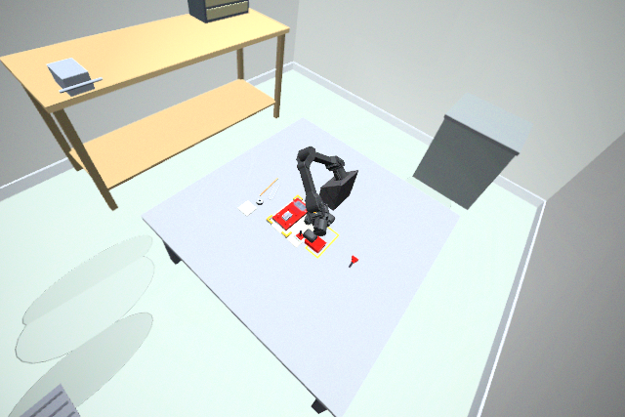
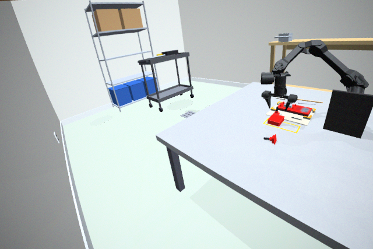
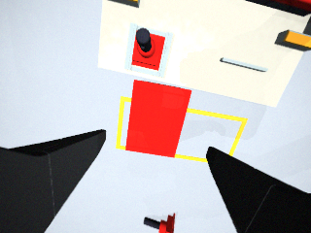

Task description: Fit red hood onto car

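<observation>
My gripper tip is now 6 cm above the red hood. From my gripper tip the other things lie so: wheel (39 cm to the right, 7 cm below, 2 cm ahead); then grey engine block (20 cm to the right, 6 cm below, 1 cm behind); then grey holder (8 cm to the right, 4 cm below, 3 cm ahead).
</observation>
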